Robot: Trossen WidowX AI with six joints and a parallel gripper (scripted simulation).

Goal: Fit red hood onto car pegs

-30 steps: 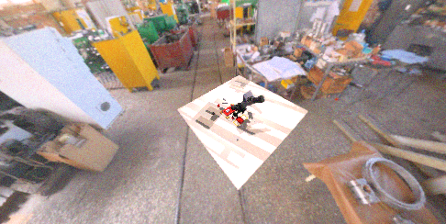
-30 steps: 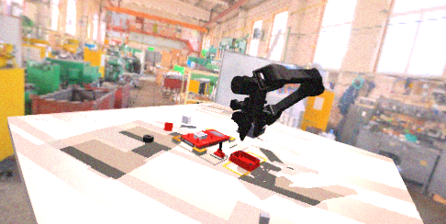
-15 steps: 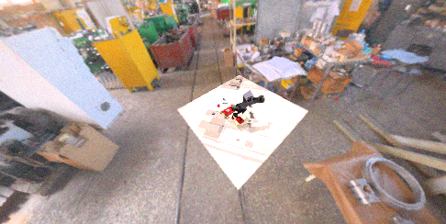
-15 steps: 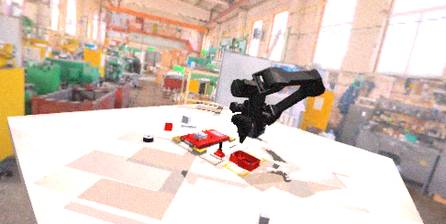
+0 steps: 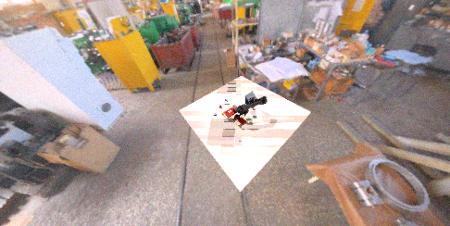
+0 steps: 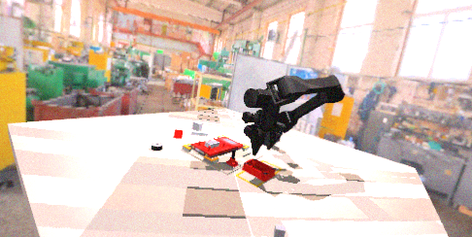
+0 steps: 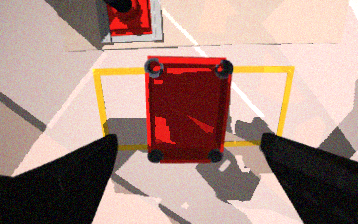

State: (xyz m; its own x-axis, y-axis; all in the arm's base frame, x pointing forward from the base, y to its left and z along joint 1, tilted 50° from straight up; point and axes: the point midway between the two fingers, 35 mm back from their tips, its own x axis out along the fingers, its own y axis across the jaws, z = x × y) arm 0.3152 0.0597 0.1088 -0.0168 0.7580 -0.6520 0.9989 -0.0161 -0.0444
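Right now the red hood is 6 cm below my gripper tip.
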